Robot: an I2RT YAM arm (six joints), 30 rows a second.
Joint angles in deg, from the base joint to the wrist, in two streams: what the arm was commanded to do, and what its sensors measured. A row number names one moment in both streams.
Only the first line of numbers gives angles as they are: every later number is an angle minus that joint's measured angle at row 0.
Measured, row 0:
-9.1 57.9 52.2 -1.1 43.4 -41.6
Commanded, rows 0 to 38:
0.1 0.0 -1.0 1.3 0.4 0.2
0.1 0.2 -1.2 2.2 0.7 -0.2
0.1 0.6 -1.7 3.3 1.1 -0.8
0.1 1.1 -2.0 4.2 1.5 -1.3
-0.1 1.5 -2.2 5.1 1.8 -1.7
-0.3 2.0 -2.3 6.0 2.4 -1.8
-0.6 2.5 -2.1 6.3 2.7 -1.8
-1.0 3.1 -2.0 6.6 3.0 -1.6
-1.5 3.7 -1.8 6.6 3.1 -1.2
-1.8 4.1 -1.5 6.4 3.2 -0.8
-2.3 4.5 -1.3 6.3 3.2 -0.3
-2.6 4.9 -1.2 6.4 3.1 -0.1
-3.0 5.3 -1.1 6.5 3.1 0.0
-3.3 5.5 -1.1 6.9 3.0 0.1
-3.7 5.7 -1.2 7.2 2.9 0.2
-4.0 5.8 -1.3 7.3 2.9 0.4
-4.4 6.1 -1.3 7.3 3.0 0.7
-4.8 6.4 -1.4 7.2 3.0 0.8
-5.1 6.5 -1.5 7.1 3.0 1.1
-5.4 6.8 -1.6 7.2 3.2 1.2
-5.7 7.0 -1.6 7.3 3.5 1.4
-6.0 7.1 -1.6 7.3 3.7 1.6
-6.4 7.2 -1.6 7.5 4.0 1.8
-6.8 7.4 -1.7 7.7 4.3 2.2
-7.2 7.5 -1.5 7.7 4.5 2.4
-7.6 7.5 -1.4 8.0 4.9 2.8
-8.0 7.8 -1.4 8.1 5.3 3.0
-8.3 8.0 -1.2 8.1 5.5 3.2
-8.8 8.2 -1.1 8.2 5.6 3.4
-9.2 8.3 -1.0 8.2 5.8 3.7
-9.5 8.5 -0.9 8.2 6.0 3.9
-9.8 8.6 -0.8 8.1 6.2 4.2
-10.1 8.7 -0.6 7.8 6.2 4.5
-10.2 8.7 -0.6 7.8 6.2 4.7
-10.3 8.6 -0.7 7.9 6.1 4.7
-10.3 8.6 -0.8 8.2 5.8 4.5
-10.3 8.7 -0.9 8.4 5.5 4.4
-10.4 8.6 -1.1 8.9 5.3 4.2
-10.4 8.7 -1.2 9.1 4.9 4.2
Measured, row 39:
-10.1 8.6 -1.4 6.4 4.8 3.1
